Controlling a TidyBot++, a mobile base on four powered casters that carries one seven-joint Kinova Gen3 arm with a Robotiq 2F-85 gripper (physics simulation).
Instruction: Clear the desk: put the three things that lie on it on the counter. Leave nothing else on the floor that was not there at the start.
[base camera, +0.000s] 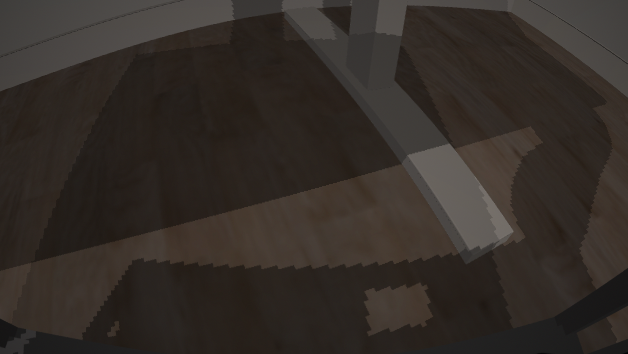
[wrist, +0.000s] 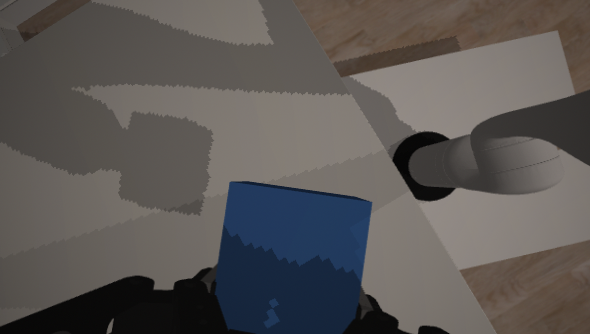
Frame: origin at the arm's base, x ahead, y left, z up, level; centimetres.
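Where they show: gripper, fingertip midpoint: (wrist: 286, 290); arm's base at its link origin: (wrist: 428, 166).
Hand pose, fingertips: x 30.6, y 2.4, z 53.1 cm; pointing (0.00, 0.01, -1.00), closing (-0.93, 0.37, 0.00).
Observation:
Each offset is from my fingertips to the top centre of the thing. "spot": to the spot under its first point. Level surfaces: height alone.
A blue box-shaped block @[dz +3.5, dx -0.3, dy -0.8 cm] (wrist: 295, 225) is at the lower middle of the wrist view. My gripper (wrist: 286, 290) is shut on it, with one dark finger on each side. The block is held above the pale grey desk top @[dz -20.8 cm] (wrist: 300, 125), and a squarish shadow lies on the desk to its left. The lower end of the block is cut off by the view. The other two things and the counter cannot be made out in these views. The gripper and the block do not show in the base view.
In the base view, a white desk foot (base camera: 460, 195) runs diagonally over the wooden floor @[dz -92.8 cm] (base camera: 320, 220), with an upright leg @[spot: dz -82.6, dx +26.3, dy -16.2 cm] (base camera: 377, 50) on it. In the wrist view, a white plate (wrist: 520, 65) and a pale rounded arm link (wrist: 515, 165) are right of the desk edge.

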